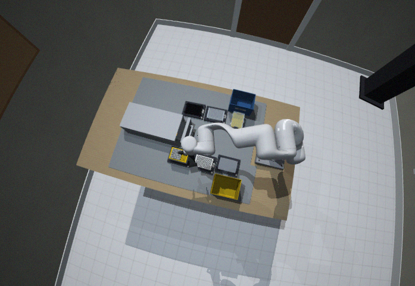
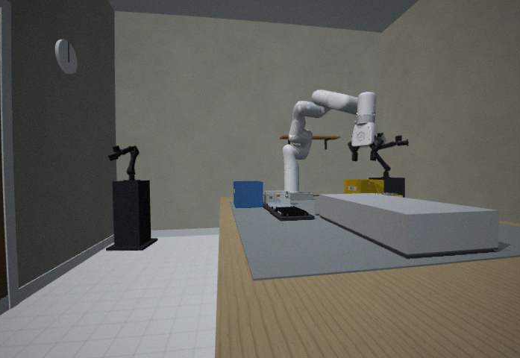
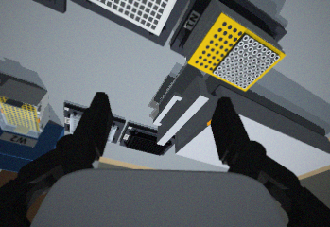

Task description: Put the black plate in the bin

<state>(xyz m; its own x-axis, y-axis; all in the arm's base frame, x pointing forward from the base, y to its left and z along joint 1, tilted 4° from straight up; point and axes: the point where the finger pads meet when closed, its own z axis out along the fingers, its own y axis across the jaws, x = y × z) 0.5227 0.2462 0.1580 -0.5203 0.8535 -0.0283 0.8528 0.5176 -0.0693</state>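
Right now the black plate is 350 mm to the right of my hand, 200 mm below it and 160 mm ahead of it. From my hand the other things lie so: drawer (250 mm ahead, 200 mm below, 140 mm to the right); yellow waste bin W1 (270 mm behind, 180 mm below, 110 mm to the left); yellow plate (160 mm below, 100 mm ahead, 20 mm to the left).
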